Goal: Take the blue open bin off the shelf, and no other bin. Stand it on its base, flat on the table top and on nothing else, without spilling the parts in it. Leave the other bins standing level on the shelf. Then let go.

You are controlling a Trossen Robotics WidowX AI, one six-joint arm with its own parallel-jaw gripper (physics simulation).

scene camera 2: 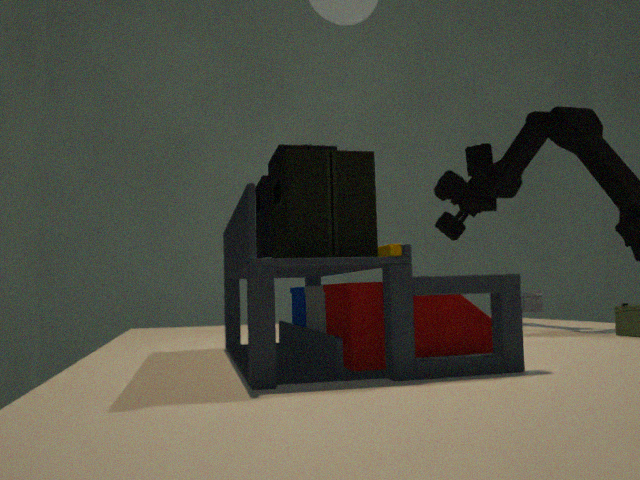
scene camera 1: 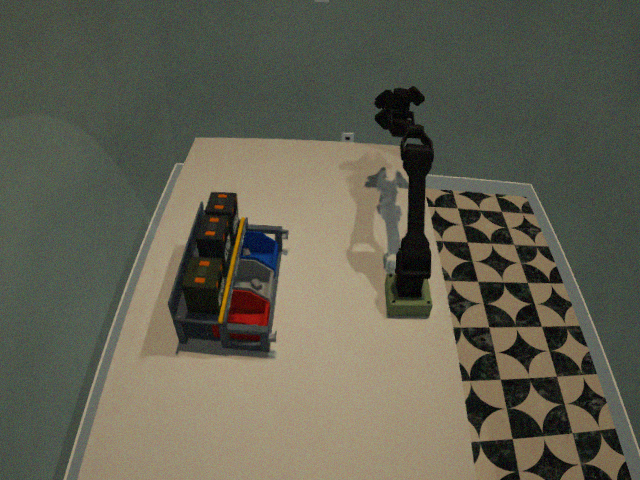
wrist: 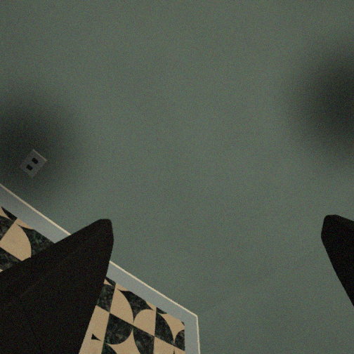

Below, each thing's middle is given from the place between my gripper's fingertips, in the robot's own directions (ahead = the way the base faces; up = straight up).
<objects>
Right now my hand is 58 cm to the right of the blue open bin (scene camera 1: pixel 263 249), 45 cm short of it and 22 cm above it. Also, from my hand: red bin (scene camera 2: pixel 354 311): 81 cm to the left, 46 cm ahead, 22 cm below.
</objects>
